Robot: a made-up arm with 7 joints.
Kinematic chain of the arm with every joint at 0, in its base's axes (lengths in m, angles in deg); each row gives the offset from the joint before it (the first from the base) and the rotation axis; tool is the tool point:
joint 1: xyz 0 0 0.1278 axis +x
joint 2: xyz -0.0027 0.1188 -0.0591 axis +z
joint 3: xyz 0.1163 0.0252 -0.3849 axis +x
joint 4: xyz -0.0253 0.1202 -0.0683 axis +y
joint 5: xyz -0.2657 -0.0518 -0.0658 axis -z
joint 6: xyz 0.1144 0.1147 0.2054 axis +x
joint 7: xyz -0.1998 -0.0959 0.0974 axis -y
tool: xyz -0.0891 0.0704 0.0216
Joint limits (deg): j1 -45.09..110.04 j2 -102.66..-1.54 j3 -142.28..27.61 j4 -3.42..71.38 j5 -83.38..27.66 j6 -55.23..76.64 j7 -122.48..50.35
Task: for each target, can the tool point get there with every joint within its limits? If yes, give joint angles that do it. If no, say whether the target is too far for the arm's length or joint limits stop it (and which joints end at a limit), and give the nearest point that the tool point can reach.
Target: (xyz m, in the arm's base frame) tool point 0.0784 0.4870 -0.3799
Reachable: yes | joints -9.99 -15.90 -71.47 33.61 -23.30 1.83 -73.64
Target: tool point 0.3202 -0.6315 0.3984
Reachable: no: joint limits stop it (at a limit: joint 1, joint 2, joint 4, joint 5) | nearest point 0.2975 -0.4021 0.1084 | short by 0.370 m
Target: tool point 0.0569 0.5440 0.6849
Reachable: yes | joints 83.94 -55.96 -80.41 7.37 -63.33 -43.06 -72.53
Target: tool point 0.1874 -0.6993 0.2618
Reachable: no: joint limits stop it (at a limit: joint 1, joint 2, joint 4, joint 5) | nearest point 0.2860 -0.4730 0.0400 | short by 0.332 m
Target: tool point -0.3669 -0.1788 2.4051
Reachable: no: too far | nearest point -0.0412 0.2276 0.9261 | short by 1.568 m
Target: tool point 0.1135 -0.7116 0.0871
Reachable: no: joint limits stop it (at a limit: joint 1, joint 2, joint 4, joint 5) | nearest point 0.2434 -0.5814 -0.0892 | short by 0.255 m
